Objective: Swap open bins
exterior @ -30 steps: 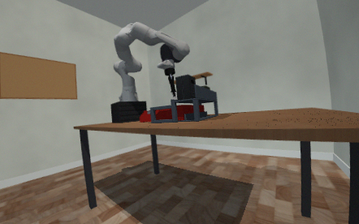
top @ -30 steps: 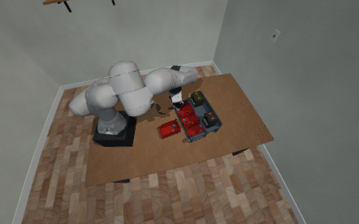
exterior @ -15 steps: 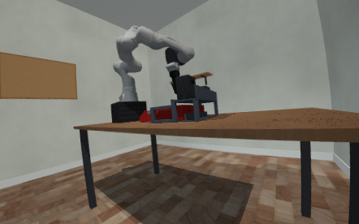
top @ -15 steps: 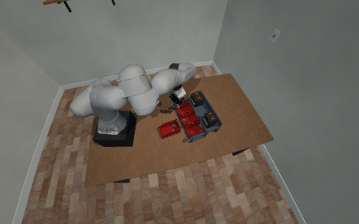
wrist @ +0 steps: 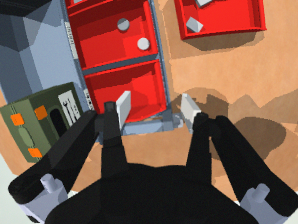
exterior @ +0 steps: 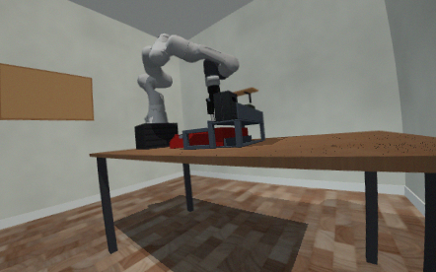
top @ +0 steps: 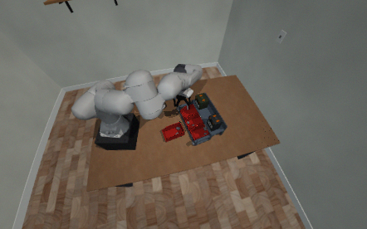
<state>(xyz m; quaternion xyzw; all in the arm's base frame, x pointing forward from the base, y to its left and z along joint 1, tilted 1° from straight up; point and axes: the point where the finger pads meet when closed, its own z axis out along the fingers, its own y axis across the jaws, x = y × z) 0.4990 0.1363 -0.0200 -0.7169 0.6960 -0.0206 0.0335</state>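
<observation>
Right now the grey shelf lip is 140 mm below my hand, 120 mm to the right of it and 10 mm ahead of it. Also, from my hand: black box: 230 mm ahead, 180 mm to the right, 10 mm above.
</observation>
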